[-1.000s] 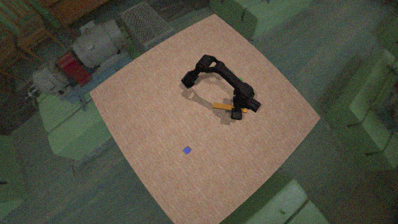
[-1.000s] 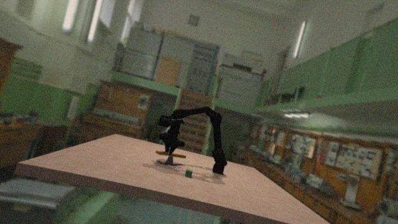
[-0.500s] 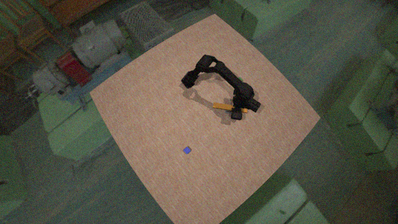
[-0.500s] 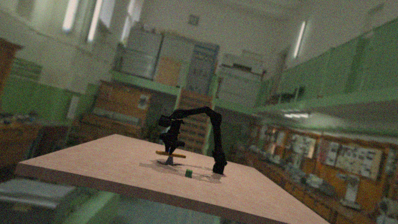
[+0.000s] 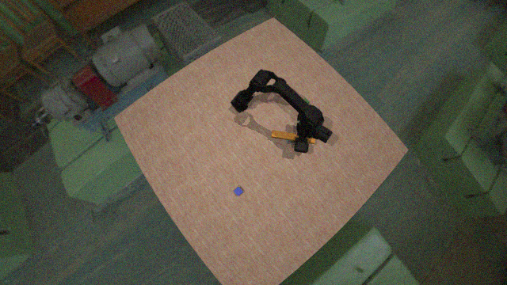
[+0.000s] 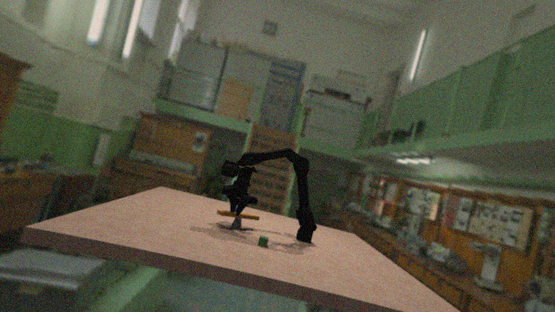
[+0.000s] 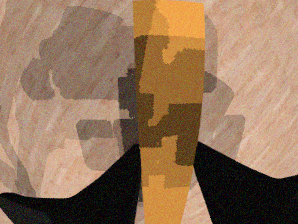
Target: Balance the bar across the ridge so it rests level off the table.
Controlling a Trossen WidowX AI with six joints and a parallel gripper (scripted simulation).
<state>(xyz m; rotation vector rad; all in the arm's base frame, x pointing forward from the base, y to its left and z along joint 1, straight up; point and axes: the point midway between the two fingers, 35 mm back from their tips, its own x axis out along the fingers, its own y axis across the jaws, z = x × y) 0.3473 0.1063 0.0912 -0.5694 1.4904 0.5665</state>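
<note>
Right now my gripper tip is 20 mm to the left of the orange bar and 20 mm past it. From my gripper tip the other things lie so: small green cube: 190 mm to the left, 140 mm behind, 40 mm below; small blue cube: 400 mm to the right, 40 mm below, 10 mm ahead.
</note>
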